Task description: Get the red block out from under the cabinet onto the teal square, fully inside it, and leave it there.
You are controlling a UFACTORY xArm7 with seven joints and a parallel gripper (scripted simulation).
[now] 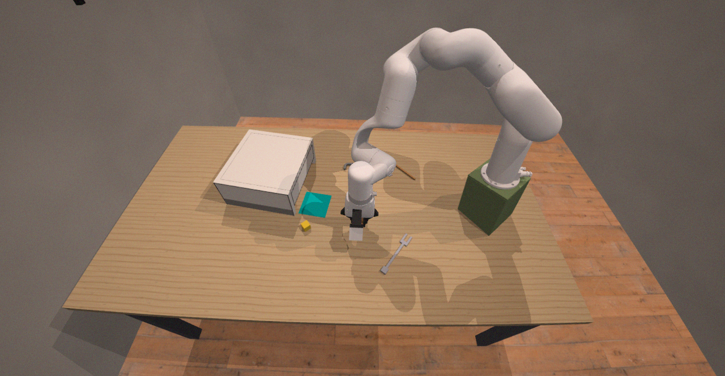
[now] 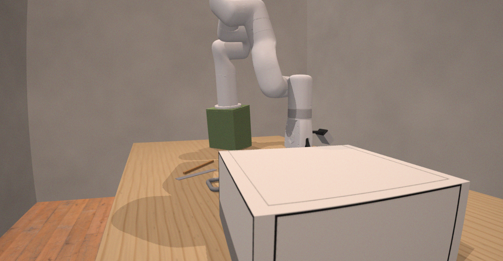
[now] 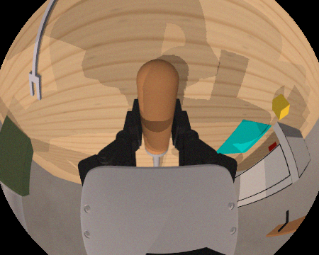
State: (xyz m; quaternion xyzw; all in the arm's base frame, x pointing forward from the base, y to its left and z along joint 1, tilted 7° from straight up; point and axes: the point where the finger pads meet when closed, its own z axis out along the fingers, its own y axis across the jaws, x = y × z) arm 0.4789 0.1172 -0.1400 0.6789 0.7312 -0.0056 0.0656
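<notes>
Now: the grey strip 70 mm behind my hand, 310 mm to the right of it and 20 mm below it. Round my hand: teal square (180 mm ahead, 60 mm to the right, 20 mm below); hook tool (50 mm ahead, 120 mm to the right, 10 mm below); grey fork (140 mm behind, 100 mm to the left, 20 mm below).
</notes>
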